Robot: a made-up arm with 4 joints.
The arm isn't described. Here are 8 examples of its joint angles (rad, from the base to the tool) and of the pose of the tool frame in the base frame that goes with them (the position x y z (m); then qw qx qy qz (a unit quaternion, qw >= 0)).
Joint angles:
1: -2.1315 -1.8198 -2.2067 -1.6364
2: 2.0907 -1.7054 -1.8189 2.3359
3: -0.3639 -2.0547 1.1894 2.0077
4: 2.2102 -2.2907 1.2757 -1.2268
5: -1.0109 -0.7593 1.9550 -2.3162
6: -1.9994 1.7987 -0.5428 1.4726
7: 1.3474 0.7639 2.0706 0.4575
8: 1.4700 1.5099 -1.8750 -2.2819
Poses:
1: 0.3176 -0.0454 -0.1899 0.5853 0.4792 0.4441 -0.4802
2: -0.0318 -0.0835 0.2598 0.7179 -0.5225 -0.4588 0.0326
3: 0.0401 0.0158 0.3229 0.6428 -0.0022 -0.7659 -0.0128
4: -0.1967 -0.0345 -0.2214 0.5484 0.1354 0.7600 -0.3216
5: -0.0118 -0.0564 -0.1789 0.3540 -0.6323 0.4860 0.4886
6: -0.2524 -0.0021 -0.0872 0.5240 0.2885 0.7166 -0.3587
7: -0.3271 -0.1056 0.2420 0.0418 0.1718 -0.8022 0.5703
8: -0.0023 -0.0533 0.3466 0.1779 -0.4381 -0.5632 -0.6777
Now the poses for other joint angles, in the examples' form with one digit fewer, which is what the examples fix.
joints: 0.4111 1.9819 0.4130 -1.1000
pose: 0.164 0.225 0.385 0.563 -0.519 -0.643 -0.020
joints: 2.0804 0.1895 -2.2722 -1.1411
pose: 0.374 -0.047 -0.110 0.413 -0.901 -0.076 0.113
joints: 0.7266 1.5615 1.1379 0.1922
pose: -0.064 0.370 0.094 0.368 -0.471 -0.526 0.605
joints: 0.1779 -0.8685 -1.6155 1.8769
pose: -0.129 0.304 0.160 0.064 0.684 0.215 0.694
